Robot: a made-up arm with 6 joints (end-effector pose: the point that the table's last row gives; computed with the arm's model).
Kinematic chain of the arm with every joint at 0, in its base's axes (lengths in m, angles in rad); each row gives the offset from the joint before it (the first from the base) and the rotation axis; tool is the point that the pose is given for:
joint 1: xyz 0 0 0.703 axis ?
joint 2: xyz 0.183 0 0 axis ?
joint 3: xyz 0 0 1.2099 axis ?
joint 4: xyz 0 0 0.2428 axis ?
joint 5: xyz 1.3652 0 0 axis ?
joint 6: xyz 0.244 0 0 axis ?
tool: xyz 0 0 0
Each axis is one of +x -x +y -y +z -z.
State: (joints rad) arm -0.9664 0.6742 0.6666 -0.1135 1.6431 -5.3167
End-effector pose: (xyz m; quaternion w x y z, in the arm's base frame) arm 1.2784 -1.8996 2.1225 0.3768 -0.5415 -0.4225 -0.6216
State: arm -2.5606 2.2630 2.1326 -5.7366 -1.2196 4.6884
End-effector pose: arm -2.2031 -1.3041 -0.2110 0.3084 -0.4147 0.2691 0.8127
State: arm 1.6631 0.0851 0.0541 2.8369 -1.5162 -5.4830
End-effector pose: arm -0.0819 1.6780 2.3408 0.3007 -0.7449 -0.2857 -0.5226
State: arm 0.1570 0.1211 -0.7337 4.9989 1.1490 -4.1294
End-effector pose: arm 1.5361 0.0270 0.9994 0.6844 -0.5733 0.3447 -0.2898
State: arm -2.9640 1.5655 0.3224 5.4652 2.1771 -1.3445
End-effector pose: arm -2.1393 -0.2353 -0.3292 0.0092 -0.5248 -0.5156 -0.6773
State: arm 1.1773 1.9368 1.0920 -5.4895 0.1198 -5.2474
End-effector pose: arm 0.9688 2.3878 -0.7574 0.3058 -0.7110 -0.2397 0.5861
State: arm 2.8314 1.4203 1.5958 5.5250 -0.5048 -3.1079
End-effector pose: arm -2.7924 0.8099 1.3148 0.0969 0.0180 0.9306 -0.3526
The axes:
joint 1: +z
joint 2: +y
joint 3: -y
joint 4: -x
joint 5: -y
joint 6: -x

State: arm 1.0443 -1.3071 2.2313 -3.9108 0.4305 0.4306
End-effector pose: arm -1.2588 -2.0248 0.2486 0.3576 0.0833 -0.1108 -0.9235
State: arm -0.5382 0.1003 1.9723 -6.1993 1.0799 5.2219
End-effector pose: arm -0.4816 0.3085 3.1848 0.2277 -0.2162 -0.8387 0.4449
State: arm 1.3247 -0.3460 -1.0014 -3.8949 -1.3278 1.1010
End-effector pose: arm 0.4385 1.0806 1.3028 0.1651 0.9330 0.1914 0.2561
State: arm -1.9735 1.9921 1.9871 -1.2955 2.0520 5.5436
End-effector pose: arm -1.1873 -2.2560 0.5035 0.0454 0.4427 0.8205 0.3589
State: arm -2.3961 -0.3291 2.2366 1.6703 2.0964 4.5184
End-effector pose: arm 1.1499 0.7758 2.3387 0.3436 -0.7086 0.5983 -0.1481
